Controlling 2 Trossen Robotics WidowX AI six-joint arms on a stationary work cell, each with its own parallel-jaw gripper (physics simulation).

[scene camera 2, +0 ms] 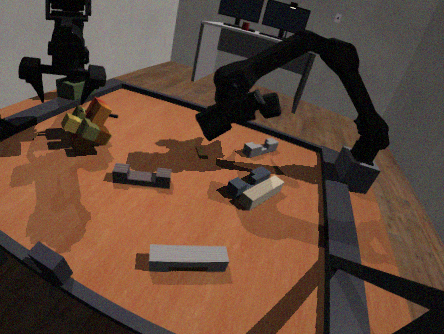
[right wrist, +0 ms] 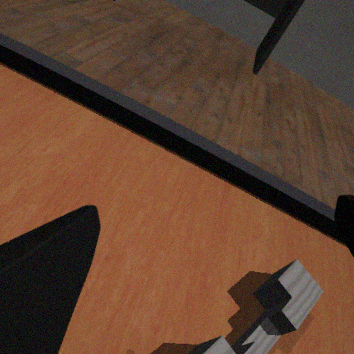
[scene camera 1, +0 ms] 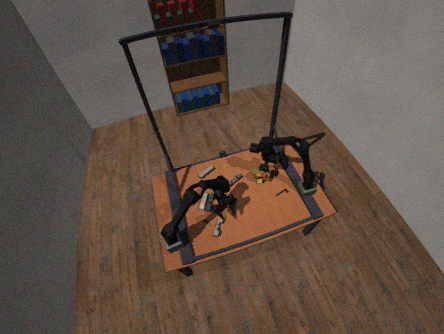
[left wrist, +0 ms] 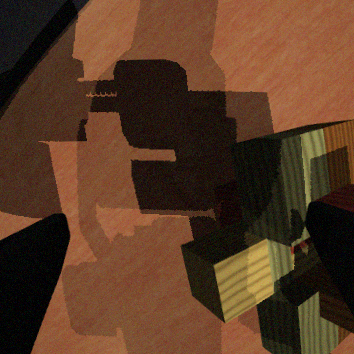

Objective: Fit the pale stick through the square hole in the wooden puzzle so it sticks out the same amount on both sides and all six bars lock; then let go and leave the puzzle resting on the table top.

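Frame: origin at the left arm's base, x left, y ahead, z down, level; centimetres.
Seen in the pictures: left gripper, fingertip midpoint: (scene camera 2: 62,103) (scene camera 1: 268,165) (left wrist: 189,219); right gripper, fingertip midpoint: (right wrist: 217,212) (scene camera 1: 229,217); left arm's base, link origin: (scene camera 2: 75,79) (scene camera 1: 307,185); right arm's base, link origin: (scene camera 2: 361,157) (scene camera 1: 171,239).
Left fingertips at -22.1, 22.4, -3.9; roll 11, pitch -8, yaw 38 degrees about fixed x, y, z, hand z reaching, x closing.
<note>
Offsets run from my left fingertips to a thing's top centre, as dx, dy, dz.
The wooden puzzle {+1.8, +5.8, +1.9} (scene camera 1: 261,175) (scene camera 2: 89,125) (left wrist: 285,250), a cluster of yellow, green and orange bars, rests tilted on the table; its square hole is hard to make out. My left gripper (scene camera 2: 63,101) (left wrist: 189,219) is open and empty above it. In the left wrist view the puzzle lies off to the right, partly behind the right-hand fingertip. The pale cream stick {+11.3, +51.5, +7.9} (scene camera 1: 203,201) (scene camera 2: 262,193) lies against a dark blue-grey notched piece {+13.1, +47.6, +7.9} (scene camera 2: 249,182). My right gripper (right wrist: 217,212) is open and empty, raised above the table; the cream stick does not show in its wrist view.
A long light grey bar {-13.8, +44.9, +7.9} (scene camera 1: 206,172) (scene camera 2: 189,257), a dark grey notched bar {-0.6, +26.2, +7.9} (scene camera 1: 236,179) (scene camera 2: 141,177) and a light grey notched piece {+32.4, +45.8, +7.9} (scene camera 1: 217,227) (scene camera 2: 260,148) (right wrist: 280,305) lie apart on the table. A dark frame rail (right wrist: 165,135) runs along the table edge.
</note>
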